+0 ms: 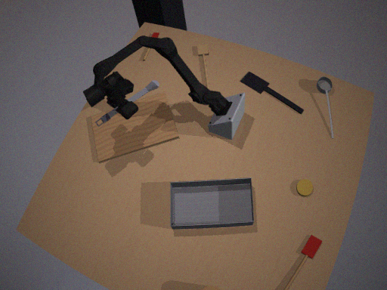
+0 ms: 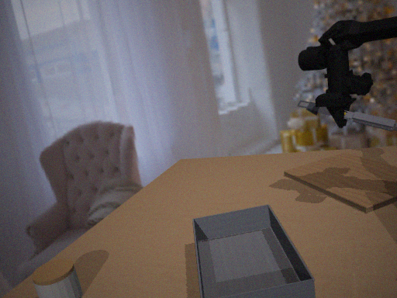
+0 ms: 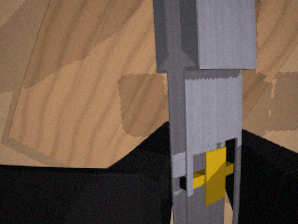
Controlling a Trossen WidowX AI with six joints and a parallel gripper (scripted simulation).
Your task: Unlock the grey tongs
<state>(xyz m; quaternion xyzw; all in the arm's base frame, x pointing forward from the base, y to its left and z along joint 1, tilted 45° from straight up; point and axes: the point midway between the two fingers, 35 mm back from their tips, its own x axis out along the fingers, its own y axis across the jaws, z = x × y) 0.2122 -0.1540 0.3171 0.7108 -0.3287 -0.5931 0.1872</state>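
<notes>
My gripper tip is 15 cm above the wooden board, 2 cm past it and 1 cm to the left of it. The rest, counted from my gripper tip: black spatula: 45 cm behind, 44 cm to the left, 15 cm below; grey roasting tin: 46 cm to the left, 14 cm ahead, 13 cm below; yellow lock piece: 4 cm above.
</notes>
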